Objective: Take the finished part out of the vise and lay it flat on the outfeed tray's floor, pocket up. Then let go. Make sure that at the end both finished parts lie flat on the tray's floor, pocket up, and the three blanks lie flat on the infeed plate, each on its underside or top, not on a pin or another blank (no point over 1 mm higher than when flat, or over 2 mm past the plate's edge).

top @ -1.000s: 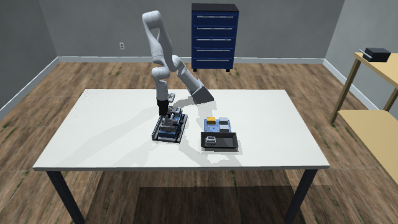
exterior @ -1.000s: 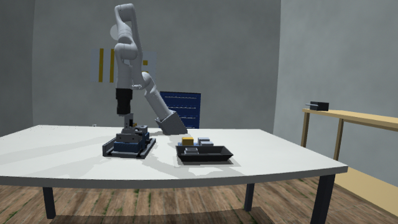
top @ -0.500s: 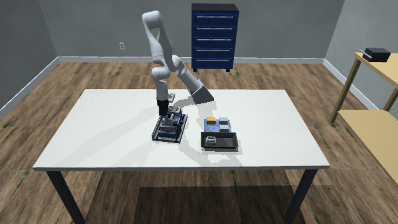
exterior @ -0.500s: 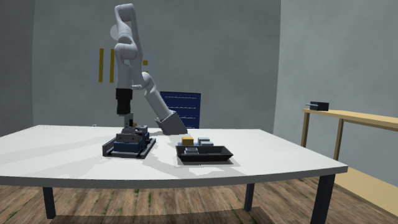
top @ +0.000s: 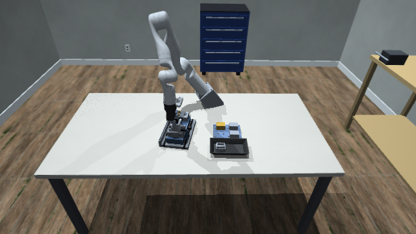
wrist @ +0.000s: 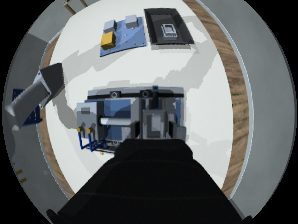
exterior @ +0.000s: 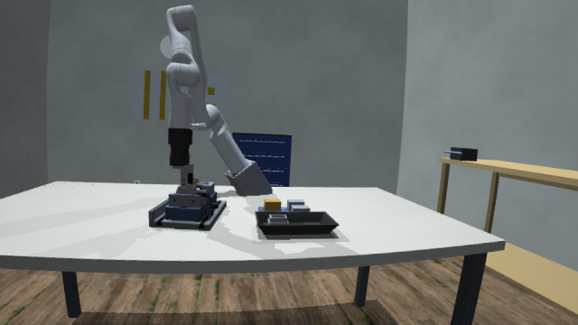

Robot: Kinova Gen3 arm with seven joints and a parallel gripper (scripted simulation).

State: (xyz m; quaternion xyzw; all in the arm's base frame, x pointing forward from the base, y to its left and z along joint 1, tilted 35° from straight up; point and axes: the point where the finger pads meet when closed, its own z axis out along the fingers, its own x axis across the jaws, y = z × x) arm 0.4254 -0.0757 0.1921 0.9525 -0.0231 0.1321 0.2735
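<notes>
Right now the vise is 7 cm behind my hand, 1 cm to the left of it and 10 cm below it. The rest, counted from my hand: yellow block (13 cm behind, 30 cm to the left, 11 cm below).
</notes>
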